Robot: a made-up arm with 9 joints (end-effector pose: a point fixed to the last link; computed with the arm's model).
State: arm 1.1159 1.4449 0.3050 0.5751 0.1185 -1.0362 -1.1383 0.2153 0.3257
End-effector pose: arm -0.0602 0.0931 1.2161 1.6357 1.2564 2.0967
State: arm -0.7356 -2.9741 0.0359 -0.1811 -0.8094 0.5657 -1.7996 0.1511 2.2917
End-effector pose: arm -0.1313 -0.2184 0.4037 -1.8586 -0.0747 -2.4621
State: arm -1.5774 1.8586 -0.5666 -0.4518 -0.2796 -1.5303 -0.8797 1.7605 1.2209
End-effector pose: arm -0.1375 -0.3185 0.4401 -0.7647 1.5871 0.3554
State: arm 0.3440 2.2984 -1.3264 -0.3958 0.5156 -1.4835 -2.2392 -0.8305 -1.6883
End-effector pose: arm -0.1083 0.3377 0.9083 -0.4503 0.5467 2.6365
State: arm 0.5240 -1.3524 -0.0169 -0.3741 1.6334 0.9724 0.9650 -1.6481 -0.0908
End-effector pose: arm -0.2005 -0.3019 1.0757 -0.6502 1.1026 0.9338
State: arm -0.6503 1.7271 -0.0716 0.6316 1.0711 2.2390 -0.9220 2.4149 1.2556
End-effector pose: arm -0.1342 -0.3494 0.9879 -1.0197 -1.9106 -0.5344
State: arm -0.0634 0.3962 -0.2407 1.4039 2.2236 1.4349 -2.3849 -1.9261 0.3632
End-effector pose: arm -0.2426 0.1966 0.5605 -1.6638 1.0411 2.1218
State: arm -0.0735 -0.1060 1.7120 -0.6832 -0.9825 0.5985 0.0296 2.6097 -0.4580
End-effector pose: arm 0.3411 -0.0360 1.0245 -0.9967 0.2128 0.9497
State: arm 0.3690 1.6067 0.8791 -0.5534 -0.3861 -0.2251 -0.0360 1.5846 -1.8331
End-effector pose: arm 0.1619 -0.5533 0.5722 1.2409 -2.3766 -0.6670
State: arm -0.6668 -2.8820 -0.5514 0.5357 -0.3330 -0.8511 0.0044 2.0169 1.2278
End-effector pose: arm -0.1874 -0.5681 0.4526 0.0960 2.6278 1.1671
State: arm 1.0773 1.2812 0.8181 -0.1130 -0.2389 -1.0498 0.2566 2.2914 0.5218
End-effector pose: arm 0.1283 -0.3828 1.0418 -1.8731 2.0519 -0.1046
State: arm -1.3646 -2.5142 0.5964 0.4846 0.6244 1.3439 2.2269 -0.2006 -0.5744
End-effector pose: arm -0.4000 0.0197 0.4054 -0.9882 0.3804 -2.4084
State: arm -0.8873 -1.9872 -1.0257 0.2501 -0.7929 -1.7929 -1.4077 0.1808 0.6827
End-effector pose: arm 0.0757 -0.5054 0.2850 -1.3392 1.8489 1.5595
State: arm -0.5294 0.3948 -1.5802 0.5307 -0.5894 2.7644 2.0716 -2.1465 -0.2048
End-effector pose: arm -0.4251 -0.0367 0.6513 -0.1841 1.7001 -1.4375
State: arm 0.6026 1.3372 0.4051 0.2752 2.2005 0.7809 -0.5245 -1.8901 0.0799
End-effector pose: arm 0.0382 -0.2618 1.3880 0.2280 -0.4822 0.1681
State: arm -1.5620 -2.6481 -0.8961 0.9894 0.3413 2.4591 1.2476 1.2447 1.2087
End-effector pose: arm 0.3622 0.0639 0.1145 2.3341 0.7205 1.1806
